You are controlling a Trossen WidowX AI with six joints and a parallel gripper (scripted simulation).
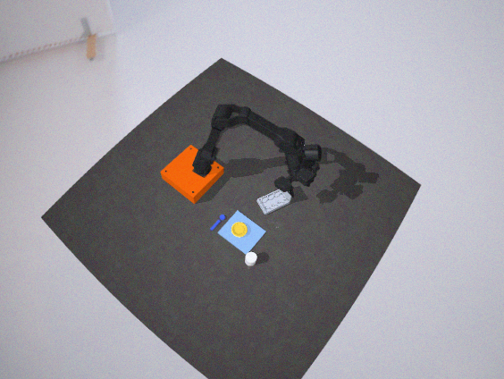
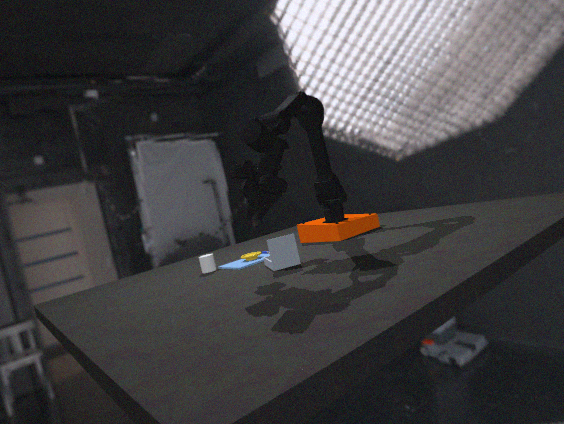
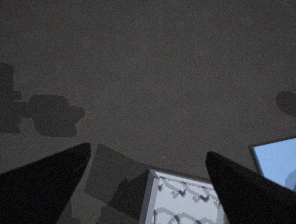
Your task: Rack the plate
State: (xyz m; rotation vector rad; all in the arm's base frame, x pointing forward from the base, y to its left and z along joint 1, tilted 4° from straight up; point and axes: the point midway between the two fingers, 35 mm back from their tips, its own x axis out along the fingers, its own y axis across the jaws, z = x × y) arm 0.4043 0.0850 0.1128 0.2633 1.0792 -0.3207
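Right now the plate is 14 cm behind my gripper tip, 22 cm to the right of it and 12 cm below it. Round my gripper tip: white cup: 4 cm behind, 31 cm to the right, 12 cm below; then grey dish rack: 9 cm behind, 3 cm to the right, 12 cm below; then blue spoon: 24 cm behind, 23 cm to the right, 14 cm below.
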